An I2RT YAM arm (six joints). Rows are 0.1 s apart.
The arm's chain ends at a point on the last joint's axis. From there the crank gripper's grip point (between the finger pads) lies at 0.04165 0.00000 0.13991 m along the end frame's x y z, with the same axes.
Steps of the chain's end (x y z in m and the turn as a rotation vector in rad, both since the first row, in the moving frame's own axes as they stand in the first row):
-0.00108 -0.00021 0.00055 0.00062 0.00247 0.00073
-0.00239 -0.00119 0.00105 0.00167 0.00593 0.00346
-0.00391 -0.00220 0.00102 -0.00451 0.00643 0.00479
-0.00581 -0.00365 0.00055 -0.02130 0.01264 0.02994
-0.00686 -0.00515 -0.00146 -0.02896 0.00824 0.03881
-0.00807 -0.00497 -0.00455 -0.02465 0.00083 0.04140
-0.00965 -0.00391 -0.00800 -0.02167 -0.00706 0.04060
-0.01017 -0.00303 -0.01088 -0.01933 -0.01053 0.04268
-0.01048 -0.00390 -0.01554 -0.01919 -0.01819 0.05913
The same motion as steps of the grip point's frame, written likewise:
-0.00073 -0.00027 0.00045 0.00062 0.00247 0.00073
-0.00156 -0.00128 0.00080 0.00167 0.00593 0.00346
-0.00301 -0.00137 0.00075 -0.00451 0.00643 0.00479
-0.00411 0.00060 -0.00003 -0.02130 0.01264 0.02994
-0.00582 0.00053 -0.00189 -0.02896 0.00824 0.03881
-0.00806 0.00020 -0.00465 -0.02465 0.00083 0.04140
-0.01073 0.00079 -0.00776 -0.02167 -0.00706 0.04060
-0.01174 0.00142 -0.01049 -0.01933 -0.01053 0.04268
-0.01318 0.00118 -0.01486 -0.01919 -0.01819 0.05913

